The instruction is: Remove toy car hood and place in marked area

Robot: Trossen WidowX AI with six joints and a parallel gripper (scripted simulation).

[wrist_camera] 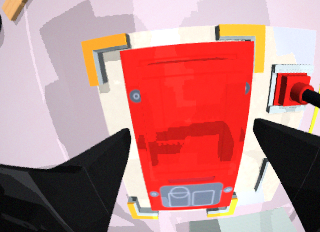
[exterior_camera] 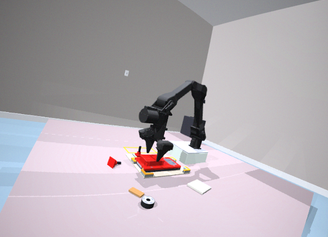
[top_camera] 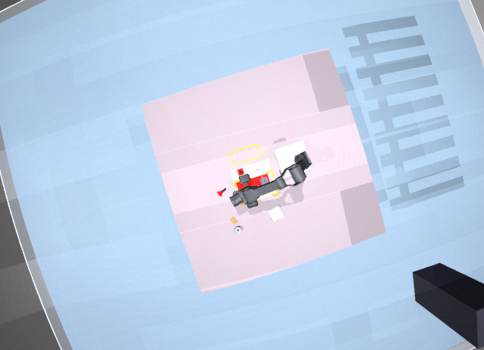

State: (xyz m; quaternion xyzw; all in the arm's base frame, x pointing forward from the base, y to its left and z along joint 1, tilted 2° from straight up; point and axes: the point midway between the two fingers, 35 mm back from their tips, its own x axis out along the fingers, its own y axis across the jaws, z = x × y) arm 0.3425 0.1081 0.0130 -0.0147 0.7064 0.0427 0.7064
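My gripper tip is now 10 mm above the red hood. From my gripper tip the other things lie so: black wheel (240 mm to the left, 110 mm ahead, 40 mm below); white tile (190 mm to the left, 140 mm behind, 50 mm below); block (180 mm to the left, 130 mm ahead, 50 mm below).
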